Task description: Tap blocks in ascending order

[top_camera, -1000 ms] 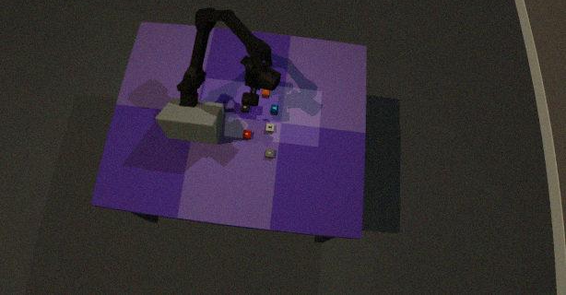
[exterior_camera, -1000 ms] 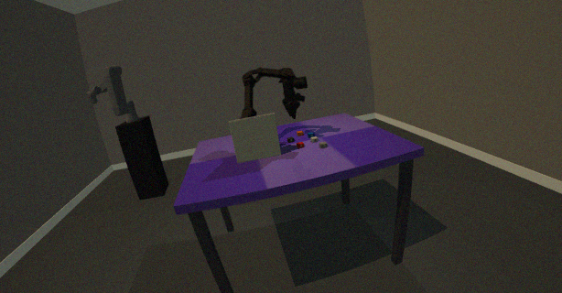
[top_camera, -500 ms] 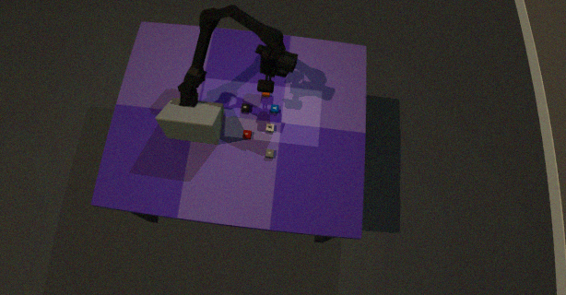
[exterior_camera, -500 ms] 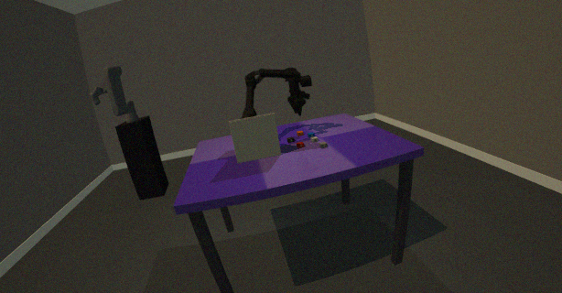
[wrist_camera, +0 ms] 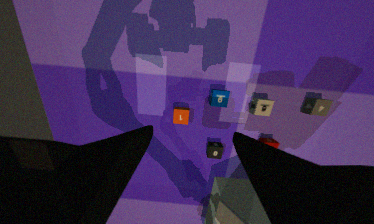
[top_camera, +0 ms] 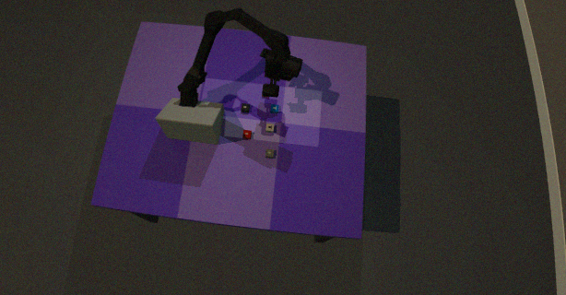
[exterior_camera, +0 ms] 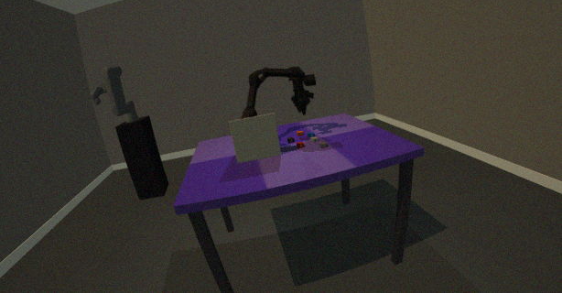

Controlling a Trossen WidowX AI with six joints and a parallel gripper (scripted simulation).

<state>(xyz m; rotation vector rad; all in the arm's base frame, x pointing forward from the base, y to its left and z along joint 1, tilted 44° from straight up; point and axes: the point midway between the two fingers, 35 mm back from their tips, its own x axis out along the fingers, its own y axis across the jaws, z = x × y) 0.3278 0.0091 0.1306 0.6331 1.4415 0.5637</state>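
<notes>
Right now the black block is 100 mm behind my gripper tip, 60 mm to the right of it and 120 mm below it. From my gripper tip the other things lie so: orange block (20 mm behind, 20 mm to the left, 120 mm below); cream block (10 mm ahead, 140 mm to the right, 120 mm below); blue block (20 mm ahead, 60 mm to the right, 120 mm below).
</notes>
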